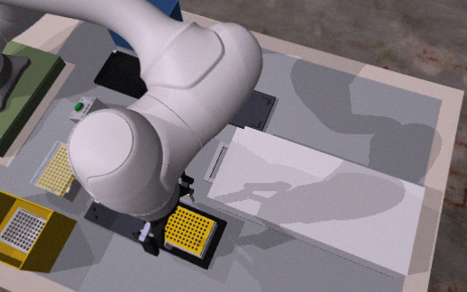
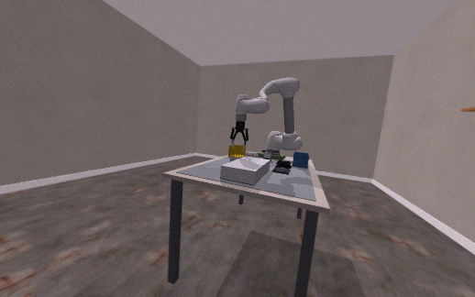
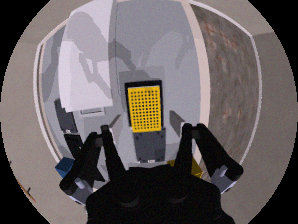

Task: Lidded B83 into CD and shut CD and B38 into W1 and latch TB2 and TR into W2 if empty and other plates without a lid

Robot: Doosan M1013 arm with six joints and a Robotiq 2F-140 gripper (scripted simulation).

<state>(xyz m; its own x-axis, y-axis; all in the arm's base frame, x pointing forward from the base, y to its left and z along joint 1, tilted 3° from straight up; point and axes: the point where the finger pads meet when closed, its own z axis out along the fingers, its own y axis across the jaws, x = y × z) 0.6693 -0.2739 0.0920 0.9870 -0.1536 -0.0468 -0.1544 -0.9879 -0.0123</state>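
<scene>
The yellow tip rack is 110 mm below my hand and 10 mm behind it. Round my hand: flat grey lid (170 mm to the left, 140 mm ahead, 130 mm below); then clear assay plate (170 mm to the left, 140 mm below, 140 mm ahead); then cooler drawer (170 mm ahead, 160 mm to the left, 140 mm below).
</scene>
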